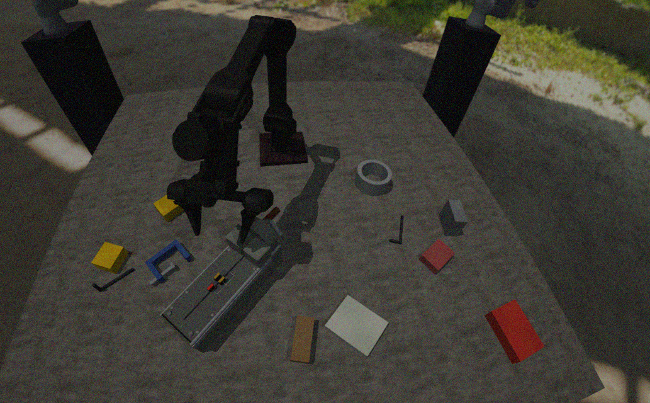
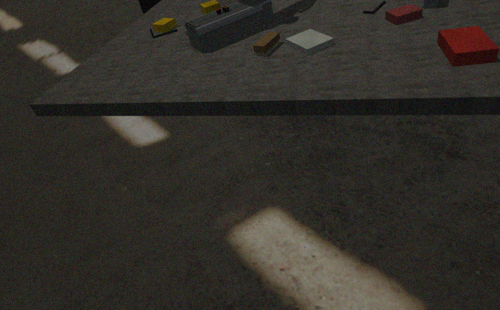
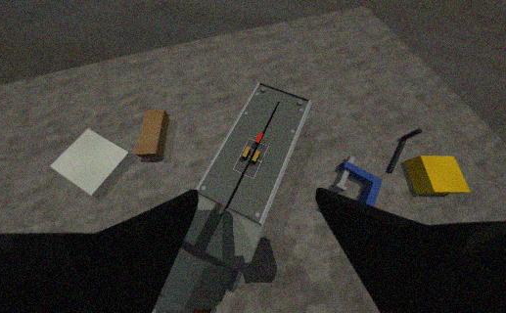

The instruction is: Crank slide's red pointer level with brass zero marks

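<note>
Right now my gripper tip is 100 mm past the brown crank handle, 90 mm to the right of it and 70 mm above it. Also, from my gripper tip: white plate: 260 mm to the left, 140 mm ahead, 130 mm below; then red pointer: 70 mm ahead, 60 mm below, 20 mm to the right; then brown block: 160 mm ahead, 150 mm to the left, 130 mm below.
</note>
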